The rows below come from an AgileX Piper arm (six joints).
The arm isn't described. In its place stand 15 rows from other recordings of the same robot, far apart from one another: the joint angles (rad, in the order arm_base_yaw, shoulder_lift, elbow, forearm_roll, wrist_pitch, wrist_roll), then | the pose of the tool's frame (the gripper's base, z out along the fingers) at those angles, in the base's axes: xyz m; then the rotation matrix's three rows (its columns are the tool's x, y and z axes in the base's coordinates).
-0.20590, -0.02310, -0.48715, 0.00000, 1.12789, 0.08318 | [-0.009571 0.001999 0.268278], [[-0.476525 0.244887 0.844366], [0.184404 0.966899 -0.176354], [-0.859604 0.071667 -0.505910]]
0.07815, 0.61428, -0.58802, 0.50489, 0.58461, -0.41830 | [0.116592 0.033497 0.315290], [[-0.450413 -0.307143 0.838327], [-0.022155 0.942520 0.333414], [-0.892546 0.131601 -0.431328]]
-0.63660, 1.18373, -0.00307, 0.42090, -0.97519, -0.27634 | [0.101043 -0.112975 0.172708], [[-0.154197 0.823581 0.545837], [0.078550 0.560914 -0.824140], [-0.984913 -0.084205 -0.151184]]
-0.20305, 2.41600, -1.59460, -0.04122, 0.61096, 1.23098 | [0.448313 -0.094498 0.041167], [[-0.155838 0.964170 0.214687], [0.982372 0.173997 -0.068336], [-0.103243 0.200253 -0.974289]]
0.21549, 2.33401, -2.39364, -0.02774, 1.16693, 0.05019 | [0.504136 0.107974 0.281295], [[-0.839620 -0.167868 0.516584], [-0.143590 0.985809 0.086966], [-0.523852 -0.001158 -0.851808]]
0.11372, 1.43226, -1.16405, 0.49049, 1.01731, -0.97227 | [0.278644 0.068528 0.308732], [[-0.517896 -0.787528 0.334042], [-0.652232 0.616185 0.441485], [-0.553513 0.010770 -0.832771]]
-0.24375, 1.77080, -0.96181, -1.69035, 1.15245, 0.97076 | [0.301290 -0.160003 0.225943], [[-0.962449 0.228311 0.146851], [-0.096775 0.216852 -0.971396], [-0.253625 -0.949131 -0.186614]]
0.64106, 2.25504, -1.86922, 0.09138, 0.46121, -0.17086 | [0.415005 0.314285 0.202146], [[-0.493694 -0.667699 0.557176], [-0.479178 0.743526 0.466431], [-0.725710 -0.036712 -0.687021]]
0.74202, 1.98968, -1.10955, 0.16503, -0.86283, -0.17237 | [0.326016 0.283484 0.207767], [[0.083705 -0.574485 0.814224], [-0.010004 0.816566 0.577166], [-0.996440 -0.056457 0.062603]]
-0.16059, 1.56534, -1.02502, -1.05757, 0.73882, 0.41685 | [0.306811 -0.103780 0.259101], [[-0.904709 0.074749 0.419422], [-0.248614 0.706841 -0.662243], [-0.345966 -0.703412 -0.620902]]
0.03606, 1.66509, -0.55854, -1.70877, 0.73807, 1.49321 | [0.259595 -0.051323 0.145521], [[-0.854189 0.173590 0.490131], [-0.224858 0.726604 -0.649219], [-0.468829 -0.664765 -0.581624]]
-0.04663, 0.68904, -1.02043, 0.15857, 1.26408, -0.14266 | [0.087211 0.009644 0.387266], [[-0.736638 -0.124080 0.664807], [-0.058928 0.991062 0.119678], [-0.673715 0.048984 -0.737366]]
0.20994, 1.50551, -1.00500, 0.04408, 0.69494, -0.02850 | [0.292101 0.064866 0.245356], [[-0.876231 -0.215946 0.430798], [-0.181222 0.976014 0.120645], [-0.446517 0.027643 -0.894348]]
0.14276, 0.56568, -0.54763, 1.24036, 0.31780, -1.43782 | [0.112768 0.043383 0.342993], [[0.054814 -0.426350 0.902896], [-0.196661 0.881933 0.428391], [-0.978938 -0.201046 -0.035504]]
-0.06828, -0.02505, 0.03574, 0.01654, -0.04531, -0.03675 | [0.055247 -0.003846 0.206676], [[0.119814 0.071407 0.990225], [-0.028466 0.997247 -0.068469], [-0.992388 -0.019985 0.121516]]
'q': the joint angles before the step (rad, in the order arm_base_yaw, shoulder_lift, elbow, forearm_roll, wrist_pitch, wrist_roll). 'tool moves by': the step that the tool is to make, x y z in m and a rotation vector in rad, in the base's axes. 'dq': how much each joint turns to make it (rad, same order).
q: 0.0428 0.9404 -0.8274 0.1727 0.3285 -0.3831
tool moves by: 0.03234 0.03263 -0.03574 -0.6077 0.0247 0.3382
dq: 0.1585 0.1600 0.0169 -0.2269 -0.0663 -0.4061
